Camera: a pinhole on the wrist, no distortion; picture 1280 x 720 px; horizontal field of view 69.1 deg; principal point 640.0 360.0 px. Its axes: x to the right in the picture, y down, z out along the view. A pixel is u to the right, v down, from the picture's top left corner.
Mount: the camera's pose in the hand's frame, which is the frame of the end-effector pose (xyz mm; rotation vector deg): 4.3 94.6 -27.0 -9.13 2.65 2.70
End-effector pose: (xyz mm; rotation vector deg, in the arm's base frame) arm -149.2 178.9 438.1 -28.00 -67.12 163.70
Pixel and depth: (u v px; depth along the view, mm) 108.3 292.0 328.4
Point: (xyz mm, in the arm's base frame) -67.8 -137.5 613.8
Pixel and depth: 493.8 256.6 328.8
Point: -197.0 -112.0 577.0
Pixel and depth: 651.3 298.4 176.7
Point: -194.9 -1.0 457.4
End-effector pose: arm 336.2 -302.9 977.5 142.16 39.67 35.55
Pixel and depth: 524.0 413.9 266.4
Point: 500.8 -503.9 873.5
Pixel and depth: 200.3 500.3 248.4
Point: 430.9 -558.9 870.4
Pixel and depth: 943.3 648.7 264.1
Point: 604.3 -484.8 960.7
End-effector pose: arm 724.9 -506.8 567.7 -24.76 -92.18 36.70
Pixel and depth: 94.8 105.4 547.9
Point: 218.1 -753.0 302.4
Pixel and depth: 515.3 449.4 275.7
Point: 474.8 -432.2 434.2
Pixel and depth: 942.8 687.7 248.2
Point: 495.5 -308.8 486.2
